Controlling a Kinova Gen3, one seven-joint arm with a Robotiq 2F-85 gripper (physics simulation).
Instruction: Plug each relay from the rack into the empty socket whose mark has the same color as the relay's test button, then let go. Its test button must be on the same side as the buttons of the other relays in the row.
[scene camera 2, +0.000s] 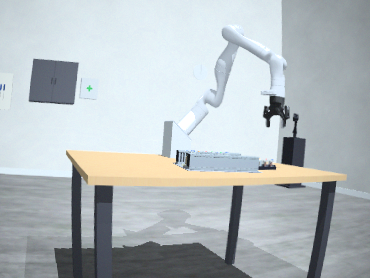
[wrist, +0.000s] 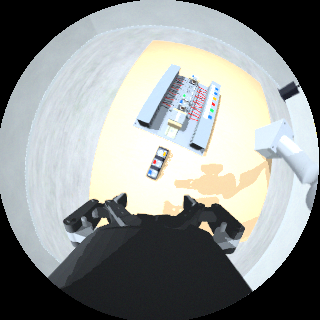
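Seen in the pictures: gripper, between the fingertips: (scene camera 2: 275, 127) (wrist: 154, 200); arm's base, origin of its link: (scene camera 2: 180, 132) (wrist: 281, 143).
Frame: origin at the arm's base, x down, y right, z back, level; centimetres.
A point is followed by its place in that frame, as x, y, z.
Observation:
The relay rack (wrist: 156, 178) (scene camera 2: 267, 168) {13.3, -22.1, -52.5} is dark and holds three relays: one with a yellow button (wrist: 164, 154) {9.2, -19.1, -49.2}, one with a red button (wrist: 155, 162) {9.3, -22.0, -51.0} and one with a blue button (wrist: 151, 172) {9.3, -25.1, -51.4}. The socket row (wrist: 187, 90) {11.5, 7.8, -46.7} runs between two grey ducts in the wrist view. A relay (wrist: 193, 79) {8.1, 11.7, -45.7} stands at its far end, and two with green and blue buttons stand nearer; empty sockets lie between. Coloured marks (wrist: 213, 104) {7.7, 2.4, -37.2} line the right duct. My gripper (scene camera 2: 275, 125) {-5.5, -27.4, -49.4} (wrist: 154, 200) {-5.5, -27.4, -49.4} is open and empty, high above the table near the rack's end.
The grey ducts (scene camera 2: 222, 162) {10.5, 5.3, -57.8} (wrist: 157, 95) {7.7, -1.5, -56.1} rise along both sides of the panel on the wooden table (scene camera 2: 125, 172) {14.0, 46.2, -66.7} (wrist: 120, 150) {14.0, -21.3, -64.0}. The arm's base (scene camera 2: 168, 140) {4.9, 7.5, -2.3} (wrist: 270, 139) {3.2, -0.4, -7.5} is at the table's edge. A dark pedestal (scene camera 2: 294, 152) stands beyond the table.

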